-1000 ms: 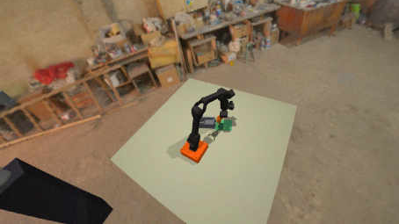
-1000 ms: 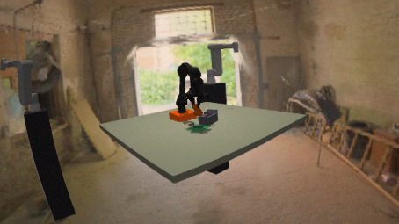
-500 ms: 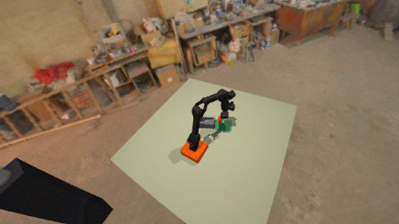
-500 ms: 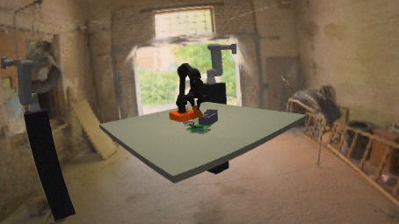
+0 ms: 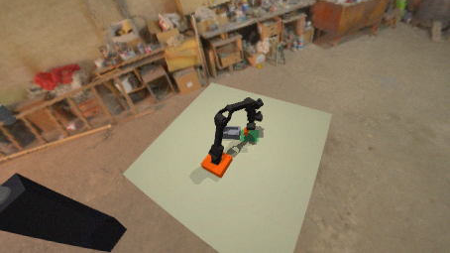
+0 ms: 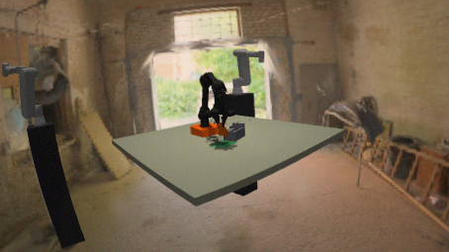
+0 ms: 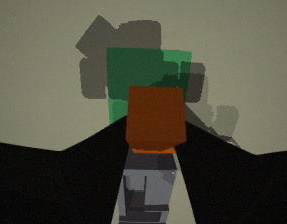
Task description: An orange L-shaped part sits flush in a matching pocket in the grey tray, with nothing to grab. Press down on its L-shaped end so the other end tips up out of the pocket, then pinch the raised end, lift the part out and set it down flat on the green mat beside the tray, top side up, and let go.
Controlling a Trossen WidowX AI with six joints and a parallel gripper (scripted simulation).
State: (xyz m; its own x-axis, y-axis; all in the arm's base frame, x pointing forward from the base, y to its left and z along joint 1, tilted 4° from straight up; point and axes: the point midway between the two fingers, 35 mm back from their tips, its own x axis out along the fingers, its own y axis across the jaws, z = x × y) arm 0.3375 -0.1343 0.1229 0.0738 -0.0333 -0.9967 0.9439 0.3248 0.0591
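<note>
The green mat lies 13 cm below my gripper tip, 2 cm to the left of it and 1 cm behind it. From my gripper tip the other things lie so: orange L-shaped part 3 cm below, 2 cm to the left, 2 cm behind.
</note>
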